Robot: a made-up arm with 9 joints. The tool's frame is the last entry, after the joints. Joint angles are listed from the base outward.
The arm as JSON. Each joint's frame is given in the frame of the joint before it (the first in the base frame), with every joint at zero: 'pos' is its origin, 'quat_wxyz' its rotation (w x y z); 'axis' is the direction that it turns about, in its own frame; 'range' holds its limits. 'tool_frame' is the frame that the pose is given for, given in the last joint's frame.
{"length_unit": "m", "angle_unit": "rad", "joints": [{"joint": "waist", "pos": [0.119, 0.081, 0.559], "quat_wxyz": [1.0, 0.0, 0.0, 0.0], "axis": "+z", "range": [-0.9, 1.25]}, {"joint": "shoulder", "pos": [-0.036, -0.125, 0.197], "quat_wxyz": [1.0, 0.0, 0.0, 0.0], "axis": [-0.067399, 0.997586, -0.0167], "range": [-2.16, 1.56]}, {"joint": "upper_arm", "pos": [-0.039, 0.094, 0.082], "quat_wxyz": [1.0, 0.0, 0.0, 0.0], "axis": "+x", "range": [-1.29, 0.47]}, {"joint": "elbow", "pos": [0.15, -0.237, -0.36], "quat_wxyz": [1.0, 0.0, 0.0, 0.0], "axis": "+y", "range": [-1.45, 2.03]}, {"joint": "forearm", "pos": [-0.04, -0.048, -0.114], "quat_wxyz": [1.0, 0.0, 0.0, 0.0], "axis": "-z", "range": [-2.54, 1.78]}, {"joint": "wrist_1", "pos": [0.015, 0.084, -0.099], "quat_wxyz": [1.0, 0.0, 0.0, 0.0], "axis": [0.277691, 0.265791, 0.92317], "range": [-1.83, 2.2]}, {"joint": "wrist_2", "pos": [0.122, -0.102, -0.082], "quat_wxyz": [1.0, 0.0, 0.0, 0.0], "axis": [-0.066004, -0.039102, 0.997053], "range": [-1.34, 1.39]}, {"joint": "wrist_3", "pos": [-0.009, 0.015, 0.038], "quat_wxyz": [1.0, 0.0, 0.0, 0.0], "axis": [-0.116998, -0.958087, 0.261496], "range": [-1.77, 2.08]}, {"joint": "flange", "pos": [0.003, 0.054, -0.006], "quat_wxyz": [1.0, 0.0, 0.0, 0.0], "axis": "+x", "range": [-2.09, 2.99]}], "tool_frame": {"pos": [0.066, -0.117, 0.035], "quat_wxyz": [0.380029, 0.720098, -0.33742, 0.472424]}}
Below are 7 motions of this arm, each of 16 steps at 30 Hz.
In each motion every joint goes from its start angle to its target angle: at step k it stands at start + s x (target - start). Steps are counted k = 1, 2, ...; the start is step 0. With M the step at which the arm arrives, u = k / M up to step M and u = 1 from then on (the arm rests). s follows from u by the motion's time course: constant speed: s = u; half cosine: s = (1 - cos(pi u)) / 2; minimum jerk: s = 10 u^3 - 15 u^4 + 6 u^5.
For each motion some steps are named. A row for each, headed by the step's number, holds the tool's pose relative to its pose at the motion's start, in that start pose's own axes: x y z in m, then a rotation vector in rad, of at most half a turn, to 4 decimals.
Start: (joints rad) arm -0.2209 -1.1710 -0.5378 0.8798 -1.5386 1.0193 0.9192 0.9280 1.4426
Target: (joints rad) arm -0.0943 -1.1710 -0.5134 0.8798 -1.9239 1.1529 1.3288 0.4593 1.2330
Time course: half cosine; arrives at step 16
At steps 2, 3, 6, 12, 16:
2: -0.0046 0.0009 0.0012 -0.0041 -0.0344 -0.0021
3: -0.0103 0.0021 0.0024 -0.0091 -0.0761 -0.0054
6: -0.0389 0.0075 0.0048 -0.0340 -0.2780 -0.0346
12: -0.1075 0.0217 -0.0116 -0.0764 -0.7532 -0.1936
16: -0.1244 0.0257 -0.0205 -0.0778 -0.8745 -0.2566

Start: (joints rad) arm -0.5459 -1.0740 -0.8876 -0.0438 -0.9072 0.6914 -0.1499 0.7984 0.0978
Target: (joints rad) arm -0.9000 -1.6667 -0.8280 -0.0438 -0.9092 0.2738 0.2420 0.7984 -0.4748
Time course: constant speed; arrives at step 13
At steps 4, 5, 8, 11, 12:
4: 0.0889 0.0563 -0.0387 -0.1787 0.3015 -0.1759
5: 0.1119 0.0676 -0.0515 -0.2191 0.3767 -0.2264
8: 0.1809 0.0936 -0.0959 -0.3275 0.6018 -0.3913
11: 0.2479 0.1067 -0.1466 -0.4139 0.8266 -0.5744
12: 0.2693 0.1082 -0.1643 -0.4372 0.9015 -0.6389

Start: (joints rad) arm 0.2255 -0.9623 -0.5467 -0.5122 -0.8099 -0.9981 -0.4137 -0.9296 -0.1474
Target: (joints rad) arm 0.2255 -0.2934 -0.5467 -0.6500 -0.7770 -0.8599 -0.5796 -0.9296 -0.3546
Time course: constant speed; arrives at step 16
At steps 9, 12, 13, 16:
9: -0.0676 0.0365 -0.0004 -0.0406 0.1113 -0.3710
12: -0.0884 0.0532 -0.0003 -0.0503 0.1483 -0.4953
13: -0.0951 0.0592 -0.0003 -0.0532 0.1606 -0.5369
16: -0.1141 0.0789 -0.0001 -0.0603 0.1972 -0.6617

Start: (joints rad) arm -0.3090 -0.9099 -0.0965 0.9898 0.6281 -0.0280 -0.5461 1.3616 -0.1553
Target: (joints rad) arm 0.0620 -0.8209 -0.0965 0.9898 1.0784 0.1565 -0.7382 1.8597 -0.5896
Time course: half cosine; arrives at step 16
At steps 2, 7, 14, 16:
2: 0.0031 -0.0021 -0.0063 -0.0018 0.0266 0.0025
7: 0.0322 -0.0192 -0.0700 -0.0266 0.2831 0.0353
14: 0.0682 -0.0332 -0.1771 -0.0963 0.6768 0.1222
16: 0.0701 -0.0337 -0.1846 -0.1027 0.7033 0.1299

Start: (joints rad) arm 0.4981 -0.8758 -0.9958 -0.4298 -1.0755 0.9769 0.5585 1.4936 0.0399
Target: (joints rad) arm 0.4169 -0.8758 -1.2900 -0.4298 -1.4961 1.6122 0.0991 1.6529 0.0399
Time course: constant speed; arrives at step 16
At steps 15, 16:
15: -0.0437 -0.2250 -0.2031 -0.2947 -0.5970 0.5086
16: -0.0397 -0.2451 -0.2171 -0.3158 -0.6370 0.5418

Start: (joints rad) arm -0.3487 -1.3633 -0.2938 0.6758 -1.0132 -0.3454 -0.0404 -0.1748 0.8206
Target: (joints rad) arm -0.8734 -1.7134 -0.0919 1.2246 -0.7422 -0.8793 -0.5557 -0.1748 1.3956
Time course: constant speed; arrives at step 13
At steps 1, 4, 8, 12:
1: 0.0063 0.0238 -0.0075 -0.0539 -0.0244 0.1212
4: 0.0201 0.0915 -0.0388 -0.1905 -0.0653 0.4901
8: 0.0311 0.1697 -0.0982 -0.3123 -0.0338 0.9830
12: 0.0398 0.2334 -0.1743 -0.3601 0.1128 1.4527

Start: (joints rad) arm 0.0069 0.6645 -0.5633 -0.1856 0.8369 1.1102 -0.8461 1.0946 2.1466
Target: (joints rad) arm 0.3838 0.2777 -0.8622 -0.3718 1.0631 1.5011 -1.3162 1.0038 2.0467
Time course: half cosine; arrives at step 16
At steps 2, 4, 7, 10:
2: 0.0124 -0.0197 0.0095 0.0123 0.0078 -0.0181
4: 0.0441 -0.0781 0.0358 0.0496 0.0293 -0.0677
7: 0.0974 -0.2272 0.0907 0.1484 0.0749 -0.1729
10: 0.1212 -0.4065 0.1367 0.2758 0.1165 -0.2704

